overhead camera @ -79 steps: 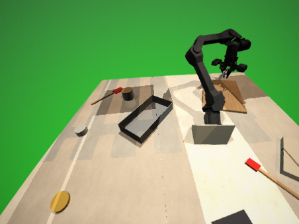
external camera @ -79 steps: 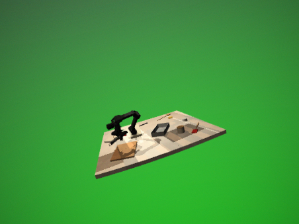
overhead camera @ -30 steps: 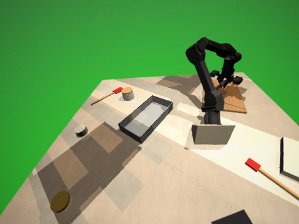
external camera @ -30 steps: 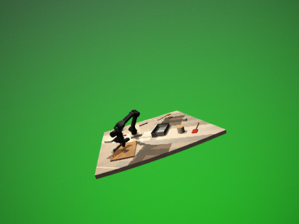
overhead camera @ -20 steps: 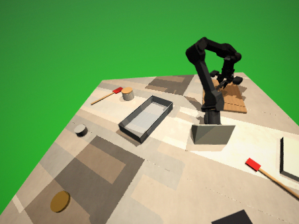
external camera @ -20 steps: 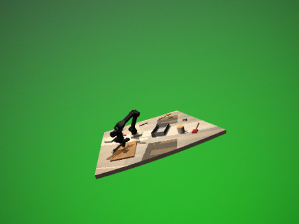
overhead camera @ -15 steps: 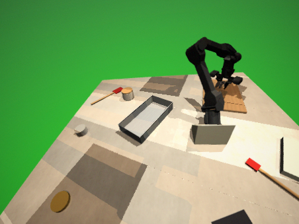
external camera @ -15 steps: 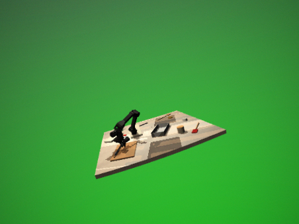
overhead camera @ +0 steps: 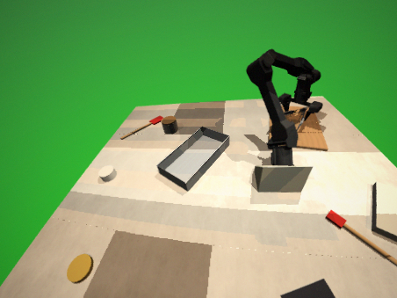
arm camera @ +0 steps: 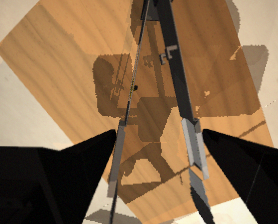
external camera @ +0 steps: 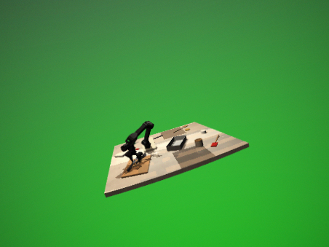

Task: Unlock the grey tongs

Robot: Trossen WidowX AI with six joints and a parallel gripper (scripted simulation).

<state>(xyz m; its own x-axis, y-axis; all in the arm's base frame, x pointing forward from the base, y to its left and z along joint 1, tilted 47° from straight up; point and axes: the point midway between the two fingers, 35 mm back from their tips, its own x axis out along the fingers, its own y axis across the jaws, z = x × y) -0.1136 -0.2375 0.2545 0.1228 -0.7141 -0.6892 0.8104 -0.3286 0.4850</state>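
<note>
Right now the wooden board is 4 cm below my gripper tip. From my gripper tip the other things lie so: white puck (81 cm ahead, 44 cm to the left, 3 cm below); then roasting tin (45 cm ahead, 29 cm to the left, 2 cm below); then red-headed spatula (81 cm ahead, 6 cm to the left, 4 cm below).
</note>
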